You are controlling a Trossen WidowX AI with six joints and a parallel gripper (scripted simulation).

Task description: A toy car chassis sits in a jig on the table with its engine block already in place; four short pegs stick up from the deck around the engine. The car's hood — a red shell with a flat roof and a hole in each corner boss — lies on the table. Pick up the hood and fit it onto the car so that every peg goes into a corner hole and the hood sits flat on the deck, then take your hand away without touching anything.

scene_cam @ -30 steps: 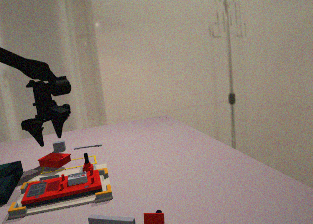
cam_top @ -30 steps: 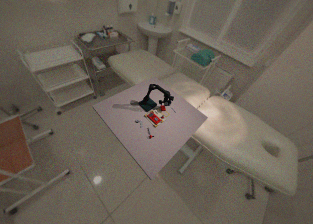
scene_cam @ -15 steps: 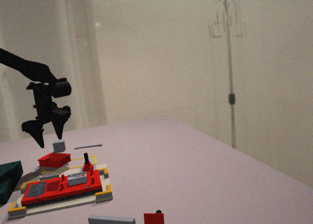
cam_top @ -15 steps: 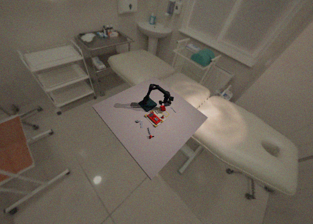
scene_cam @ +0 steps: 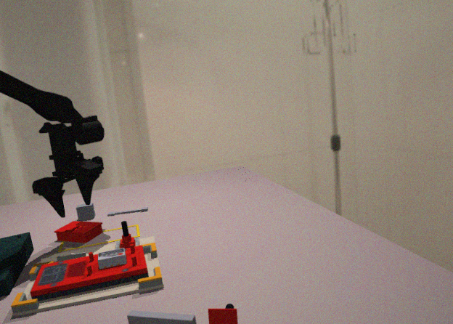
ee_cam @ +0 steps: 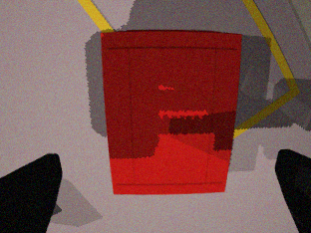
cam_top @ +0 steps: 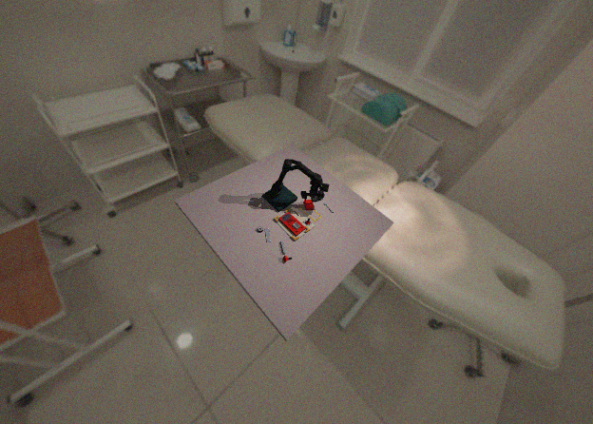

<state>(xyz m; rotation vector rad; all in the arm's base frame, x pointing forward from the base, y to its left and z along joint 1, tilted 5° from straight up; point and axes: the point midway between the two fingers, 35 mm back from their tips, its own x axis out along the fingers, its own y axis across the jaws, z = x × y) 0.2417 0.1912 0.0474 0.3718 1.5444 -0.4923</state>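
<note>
Right now the red hood is 5 cm below my gripper tip. The rest, counted from my gripper tip: grey engine block (10 cm ahead, 24 cm to the right, 4 cm below).
</note>
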